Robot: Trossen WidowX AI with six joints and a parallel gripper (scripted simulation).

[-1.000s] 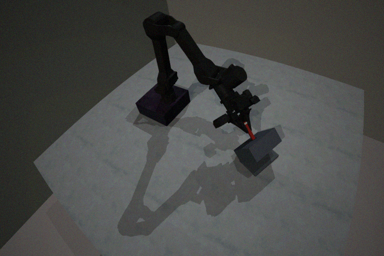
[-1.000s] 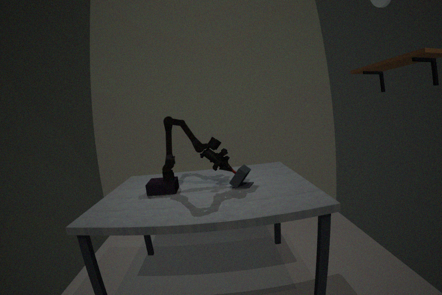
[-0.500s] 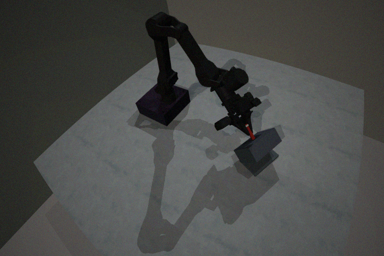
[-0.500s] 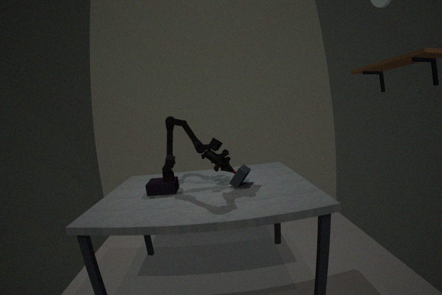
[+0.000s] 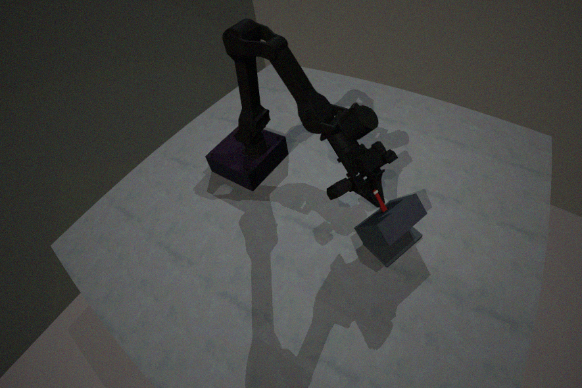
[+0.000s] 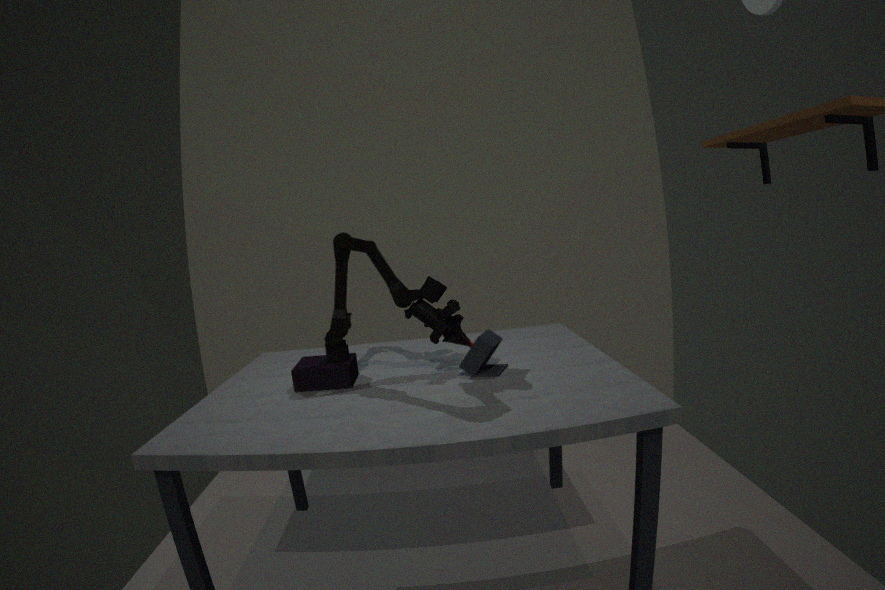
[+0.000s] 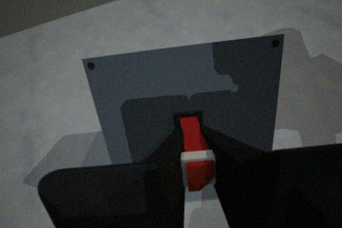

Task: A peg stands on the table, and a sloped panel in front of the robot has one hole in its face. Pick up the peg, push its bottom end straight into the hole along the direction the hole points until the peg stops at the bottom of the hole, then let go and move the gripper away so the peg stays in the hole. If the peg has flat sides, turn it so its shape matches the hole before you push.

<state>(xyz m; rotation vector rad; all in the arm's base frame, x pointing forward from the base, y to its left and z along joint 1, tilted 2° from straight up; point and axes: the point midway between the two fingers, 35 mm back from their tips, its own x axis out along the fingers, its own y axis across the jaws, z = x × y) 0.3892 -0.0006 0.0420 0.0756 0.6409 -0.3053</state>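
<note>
The sloped grey panel lies 30 mm below my gripper tip, 30 mm ahead of it and 10 mm to the right of it. From my gripper tip the other things lie so: red peg 10 mm behind, 10 mm above; then thin flat foot plate 80 mm below, 50 mm ahead, 20 mm to the right.
</note>
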